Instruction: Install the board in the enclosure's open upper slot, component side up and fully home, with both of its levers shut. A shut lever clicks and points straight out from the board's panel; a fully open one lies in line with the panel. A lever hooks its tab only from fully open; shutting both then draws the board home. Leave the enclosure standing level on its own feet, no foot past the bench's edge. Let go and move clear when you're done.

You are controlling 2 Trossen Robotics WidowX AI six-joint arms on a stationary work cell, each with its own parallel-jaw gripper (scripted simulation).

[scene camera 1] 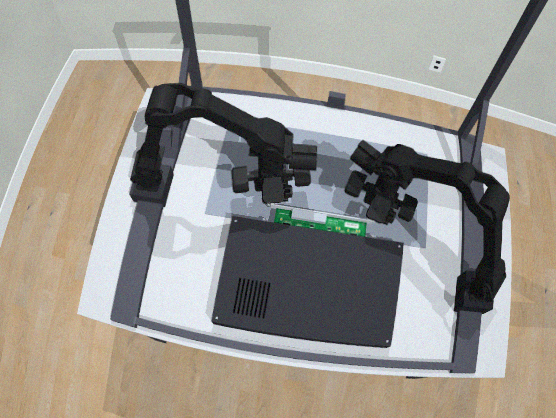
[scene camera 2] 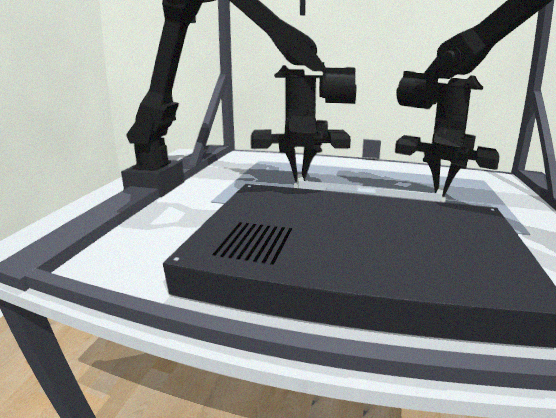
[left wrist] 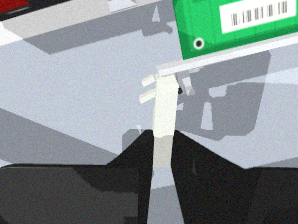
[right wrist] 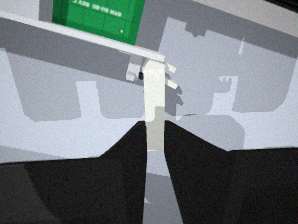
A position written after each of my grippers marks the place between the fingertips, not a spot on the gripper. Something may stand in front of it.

Observation:
In view: my left gripper (scene camera 2: 439,195), my right gripper (scene camera 2: 299,181), a black enclosure (scene camera 2: 435,269), a lever (left wrist: 166,91), a lever (right wrist: 153,70) and a grey mat (scene camera 1: 326,193).
The black enclosure also shows in scene camera 1 (scene camera 1: 276,279). My left gripper is seen too in scene camera 1 (scene camera 1: 375,209) and in the left wrist view (left wrist: 160,137). My right gripper shows as well in scene camera 1 (scene camera 1: 270,191) and in the right wrist view (right wrist: 153,127).

